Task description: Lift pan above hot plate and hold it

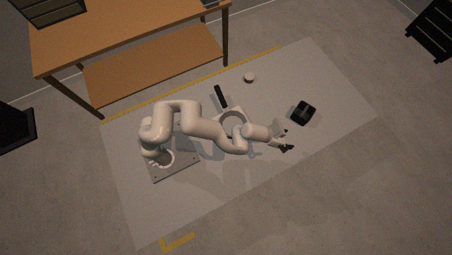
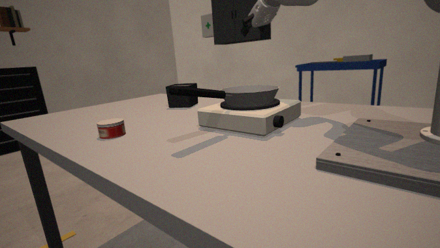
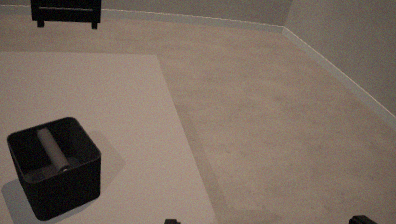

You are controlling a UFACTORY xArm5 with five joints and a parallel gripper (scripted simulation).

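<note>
My gripper is now 34 cm to the right of the pan, 21 cm above it and 15 cm past it. Also, from my hand: hot plate (28 cm to the left, 28 cm below, 18 cm behind).
</note>
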